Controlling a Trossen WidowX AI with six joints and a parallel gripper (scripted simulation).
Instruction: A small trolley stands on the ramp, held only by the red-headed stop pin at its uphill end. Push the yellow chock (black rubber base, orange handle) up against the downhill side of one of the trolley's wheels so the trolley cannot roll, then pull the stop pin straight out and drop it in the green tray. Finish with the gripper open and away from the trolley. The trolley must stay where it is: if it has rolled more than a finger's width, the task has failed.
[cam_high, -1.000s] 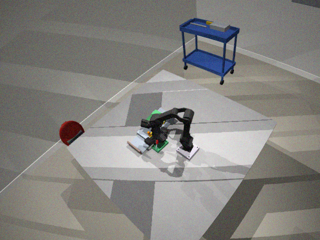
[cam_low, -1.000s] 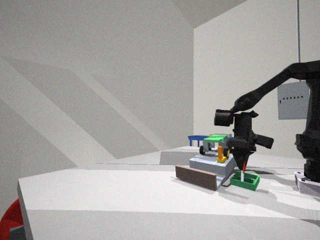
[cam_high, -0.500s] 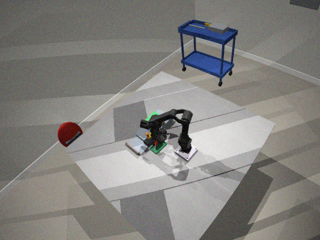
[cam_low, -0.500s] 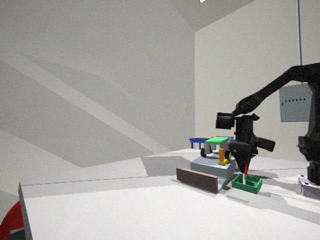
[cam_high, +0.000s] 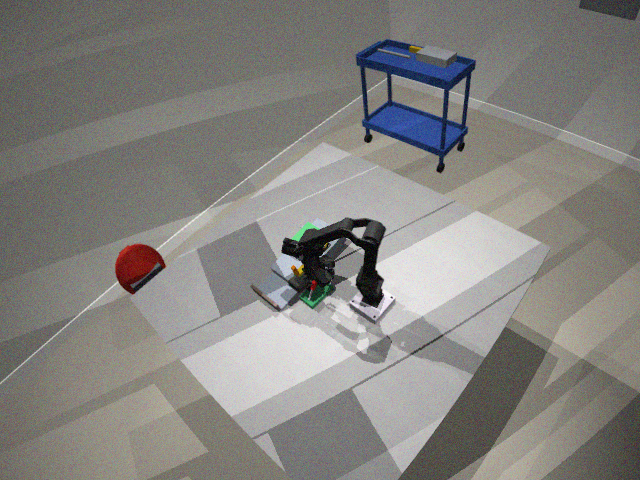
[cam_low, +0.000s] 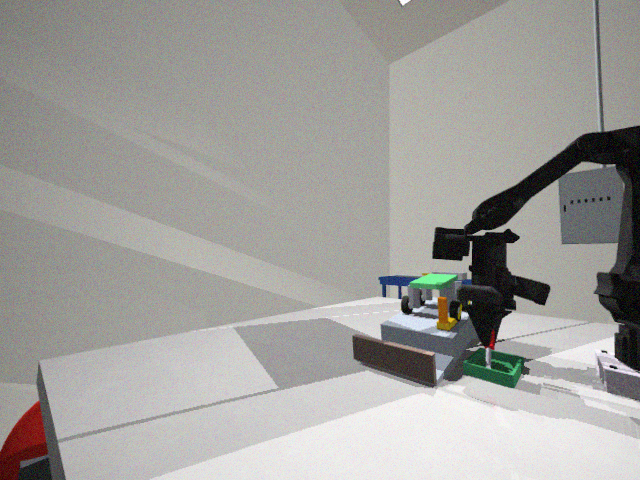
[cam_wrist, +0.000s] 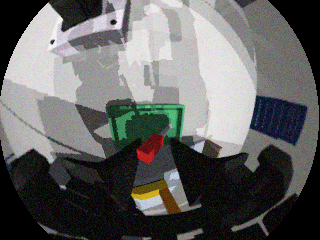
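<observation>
Right now the green tray is 50 mm below my gripper tip and 10 mm behind it. Also, from my gripper tip: red-headed stop pin 10 mm to the left; then grey ramp 130 mm to the right, 100 mm ahead; then yellow chock 70 mm ahead, 40 mm above, 30 mm to the right.
</observation>
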